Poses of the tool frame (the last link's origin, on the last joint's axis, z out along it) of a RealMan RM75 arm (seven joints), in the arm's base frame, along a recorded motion.
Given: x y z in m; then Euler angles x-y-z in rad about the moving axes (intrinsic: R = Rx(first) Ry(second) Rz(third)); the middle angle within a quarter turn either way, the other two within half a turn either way.
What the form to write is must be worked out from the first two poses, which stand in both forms.
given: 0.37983, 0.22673, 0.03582, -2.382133, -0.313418, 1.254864
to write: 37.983, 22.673, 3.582, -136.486, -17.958, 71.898
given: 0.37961, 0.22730, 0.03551, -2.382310, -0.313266, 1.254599
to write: 37.961, 22.730, 3.551, -136.496, -17.949, 71.883
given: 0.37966, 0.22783, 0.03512, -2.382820, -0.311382, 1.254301
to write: 37.966, 22.783, 3.512, -136.526, -17.841, 71.866
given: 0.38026, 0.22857, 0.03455, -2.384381, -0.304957, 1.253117
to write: 38.026, 22.857, 3.455, -136.615, -17.473, 71.798
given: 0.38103, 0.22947, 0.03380, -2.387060, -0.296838, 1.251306
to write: 38.103, 22.947, 3.380, -136.768, -17.008, 71.695
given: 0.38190, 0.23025, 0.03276, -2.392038, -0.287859, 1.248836
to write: 38.190, 23.025, 3.276, -137.054, -16.493, 71.553
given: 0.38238, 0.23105, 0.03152, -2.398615, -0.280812, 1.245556
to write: 38.238, 23.105, 3.152, -137.431, -16.089, 71.365
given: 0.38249, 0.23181, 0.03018, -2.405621, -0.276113, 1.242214
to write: 38.249, 23.181, 3.018, -137.832, -15.820, 71.174
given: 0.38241, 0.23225, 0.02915, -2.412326, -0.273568, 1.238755
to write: 38.241, 23.225, 2.915, -138.216, -15.674, 70.975
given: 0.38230, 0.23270, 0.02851, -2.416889, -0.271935, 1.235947
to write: 38.230, 23.270, 2.851, -138.478, -15.581, 70.815
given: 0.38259, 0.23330, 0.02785, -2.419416, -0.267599, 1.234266
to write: 38.259, 23.330, 2.785, -138.622, -15.332, 70.718
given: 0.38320, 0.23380, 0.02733, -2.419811, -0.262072, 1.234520
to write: 38.320, 23.380, 2.733, -138.645, -15.016, 70.733
